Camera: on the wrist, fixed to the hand. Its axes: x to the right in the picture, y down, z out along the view.
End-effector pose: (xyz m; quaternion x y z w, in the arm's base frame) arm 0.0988 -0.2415 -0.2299 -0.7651 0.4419 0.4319 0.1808
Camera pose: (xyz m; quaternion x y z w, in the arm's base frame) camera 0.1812 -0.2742 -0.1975 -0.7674 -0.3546 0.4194 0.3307
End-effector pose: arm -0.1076 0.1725 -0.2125 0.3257 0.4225 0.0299 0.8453
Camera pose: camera -0.1713 0.1810 -0.2816 -0.2511 0.3288 -0.5229 0.7452
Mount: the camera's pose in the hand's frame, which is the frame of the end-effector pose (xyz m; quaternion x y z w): 0.0099 -0.0474 -0.0810 -0.2242 -0.1997 -0.6775 0.6714
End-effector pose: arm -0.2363 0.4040 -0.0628 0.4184 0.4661 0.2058 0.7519
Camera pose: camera -0.3061 0.4196 -0.1244 -0.1624 0.4001 -0.3503 0.8312
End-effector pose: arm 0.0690 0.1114 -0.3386 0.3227 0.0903 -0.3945 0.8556
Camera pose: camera 0.0490 0.1330 -0.4283 -0.1151 0.1969 -0.8888 0.3976
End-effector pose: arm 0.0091 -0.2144 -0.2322 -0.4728 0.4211 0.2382 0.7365
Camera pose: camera 0.0179 -0.3084 -0.2331 -0.7203 -0.2381 -0.1502 0.6340
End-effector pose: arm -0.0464 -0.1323 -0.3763 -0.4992 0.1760 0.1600 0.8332
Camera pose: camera -0.0275 -0.2247 -0.3796 -0.6093 -0.4223 -0.3179 0.5911
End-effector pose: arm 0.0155 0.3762 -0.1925 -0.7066 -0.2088 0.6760 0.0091
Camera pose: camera 0.0798 0.4443 -0.1810 -0.2000 -0.7723 0.5420 0.2640
